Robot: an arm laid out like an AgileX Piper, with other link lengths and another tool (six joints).
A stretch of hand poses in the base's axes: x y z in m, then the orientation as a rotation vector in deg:
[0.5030, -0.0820, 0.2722, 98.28, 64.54, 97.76]
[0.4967, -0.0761, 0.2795, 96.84, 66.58, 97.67]
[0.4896, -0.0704, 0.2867, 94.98, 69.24, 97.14]
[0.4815, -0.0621, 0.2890, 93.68, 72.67, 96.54]
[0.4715, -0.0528, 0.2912, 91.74, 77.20, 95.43]
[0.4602, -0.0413, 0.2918, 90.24, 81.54, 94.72]
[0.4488, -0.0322, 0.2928, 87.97, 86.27, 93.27]
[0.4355, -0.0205, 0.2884, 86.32, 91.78, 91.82]
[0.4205, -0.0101, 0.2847, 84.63, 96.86, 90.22]
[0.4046, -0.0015, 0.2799, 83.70, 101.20, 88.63]
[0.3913, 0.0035, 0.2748, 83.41, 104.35, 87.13]
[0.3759, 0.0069, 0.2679, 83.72, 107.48, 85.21]
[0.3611, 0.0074, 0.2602, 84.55, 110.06, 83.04]
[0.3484, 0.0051, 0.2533, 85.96, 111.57, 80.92]
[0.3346, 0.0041, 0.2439, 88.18, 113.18, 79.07]
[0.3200, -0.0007, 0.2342, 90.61, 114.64, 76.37]
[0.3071, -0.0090, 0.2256, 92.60, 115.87, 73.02]
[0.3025, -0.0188, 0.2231, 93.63, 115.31, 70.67]
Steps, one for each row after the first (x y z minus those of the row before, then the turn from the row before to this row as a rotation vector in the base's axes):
[-0.0063, 0.0059, 0.0073, -1.25, -0.30, 1.29]
[-0.0071, 0.0057, 0.0072, -1.86, -0.27, 1.51]
[-0.0081, 0.0083, 0.0023, -1.75, 0.43, 2.04]
[-0.0100, 0.0093, 0.0022, -2.55, 0.52, 2.61]
[-0.0113, 0.0115, 0.0006, -1.95, 0.75, 2.72]
[-0.0114, 0.0091, 0.0010, -2.77, 0.55, 2.76]
[-0.0133, 0.0117, -0.0044, -2.51, 1.40, 3.31]
[-0.0150, 0.0104, -0.0037, -2.43, 1.29, 3.03]
[-0.0159, 0.0086, -0.0048, -1.94, 1.54, 2.46]
[-0.0133, 0.0050, -0.0051, -1.44, 1.44, 1.60]
[-0.0154, 0.0034, -0.0069, -1.46, 1.89, 1.33]
[-0.0148, 0.0005, -0.0077, -1.37, 2.00, 0.78]
[-0.0127, -0.0023, -0.0069, -1.04, 1.85, -0.03]
[-0.0138, -0.0010, -0.0094, -0.53, 2.45, -0.04]
[-0.0146, -0.0048, -0.0097, -1.00, 2.59, -0.41]
[-0.0129, -0.0083, -0.0086, -1.57, 2.28, -0.60]
[-0.0046, -0.0098, -0.0025, -1.29, 0.63, -1.25]

